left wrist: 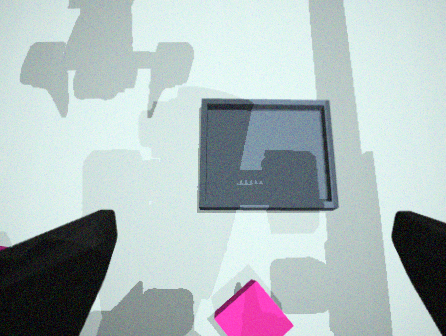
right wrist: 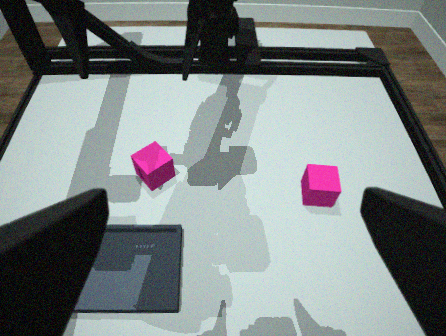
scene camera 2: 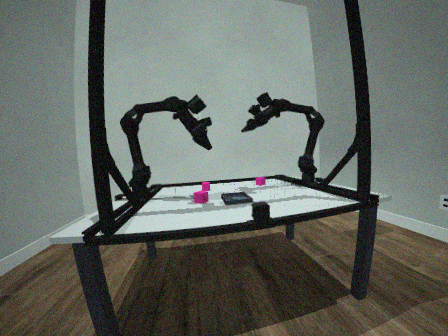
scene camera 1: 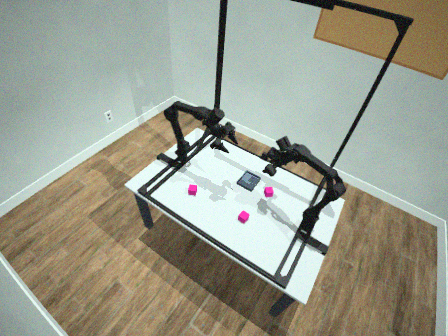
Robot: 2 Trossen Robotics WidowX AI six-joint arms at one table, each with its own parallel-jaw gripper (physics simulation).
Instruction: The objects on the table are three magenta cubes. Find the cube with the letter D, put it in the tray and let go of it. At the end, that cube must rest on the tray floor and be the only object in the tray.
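Places are measured from the left arm's base along level axes (x ahead, y left, z up), in millimetres.
Pixels of known places: left gripper, fingertip midpoint: (left wrist: 254,224) (right wrist: 134,79) (scene camera 2: 210,149) (scene camera 1: 266,166); right gripper, fingertip midpoint: (right wrist: 237,200) (scene camera 2: 243,130) (scene camera 1: 233,148); left arm's base, link origin: (right wrist: 213,55) (scene camera 2: 140,197) (scene camera 1: 306,226); right arm's base, link origin: (scene camera 2: 308,182) (scene camera 1: 182,158).
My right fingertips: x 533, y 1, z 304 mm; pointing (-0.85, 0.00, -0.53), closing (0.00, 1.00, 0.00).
Observation:
Ahead of a thing's pixels: the offset from my right fingertips to its top centre. Level surfaces: height alone.
A magenta cube @(dx -239, dy -96, dz -278 mm) (scene camera 1: 269,191) (scene camera 2: 201,196) (left wrist: 254,314) (right wrist: 153,165) sits beside the dark tray @(dx -87, dy -115, dz -305 mm) (scene camera 1: 248,181) (scene camera 2: 236,198) (left wrist: 225,145) (right wrist: 165,280). A dark mark shows on one of its sides, but I cannot read the letter. A second cube @(dx -201, dy +156, dz -278 mm) (scene camera 1: 243,216) (scene camera 2: 206,186) (right wrist: 321,185) lies farther from the tray. A third cube @(dx +151, dy +175, dz -278 mm) (scene camera 1: 192,190) (scene camera 2: 260,181) is apart, at the left in scene camera 1. The tray is empty. My left gripper (scene camera 1: 269,171) (scene camera 2: 210,148) (left wrist: 254,224) (right wrist: 134,79) is open above the table near the tray. My right gripper (scene camera 1: 232,147) (scene camera 2: 243,131) (right wrist: 237,200) is open, high above the table.
A low black frame rail (scene camera 1: 215,242) (scene camera 2: 200,231) runs around the table top @(dz -323 mm) (scene camera 1: 200,215), with tall black posts (scene camera 1: 220,60) (scene camera 2: 97,100) at the side away from scene camera 1. A small black box (scene camera 2: 260,212) is on the rail nearest scene camera 2. Arm shadows cross the table and tray.

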